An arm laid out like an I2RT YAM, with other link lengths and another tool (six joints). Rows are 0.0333 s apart.
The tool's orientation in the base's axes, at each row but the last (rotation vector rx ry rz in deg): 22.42 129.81 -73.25; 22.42 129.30 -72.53; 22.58 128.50 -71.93; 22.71 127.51 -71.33; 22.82 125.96 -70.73; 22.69 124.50 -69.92; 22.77 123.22 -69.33; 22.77 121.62 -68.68
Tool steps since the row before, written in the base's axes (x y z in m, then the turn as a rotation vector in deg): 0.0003 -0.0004 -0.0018 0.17 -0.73 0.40; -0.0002 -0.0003 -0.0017 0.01 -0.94 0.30; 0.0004 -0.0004 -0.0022 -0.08 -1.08 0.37; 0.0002 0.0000 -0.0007 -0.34 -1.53 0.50; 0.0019 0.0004 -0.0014 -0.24 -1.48 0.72; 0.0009 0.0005 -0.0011 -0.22 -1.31 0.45; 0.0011 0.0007 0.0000 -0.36 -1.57 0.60; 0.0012 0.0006 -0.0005 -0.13 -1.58 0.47
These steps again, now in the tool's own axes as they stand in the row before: 0.0008 0.0012 0.0012 -0.37 -0.58 0.50; 0.0011 0.0009 0.0009 -0.18 -0.70 0.68; 0.0010 0.0015 0.0014 -0.14 -0.86 0.74; 0.0003 0.0006 0.0004 -0.01 -1.32 0.98; -0.0006 0.0021 0.0009 -0.22 -1.39 0.89; 0.0000 0.0015 0.0003 -0.07 -1.11 0.85; -0.0009 0.0010 -0.0002 -0.05 -1.42 0.96; -0.0006 0.0013 0.0001 -0.13 -1.22 1.11
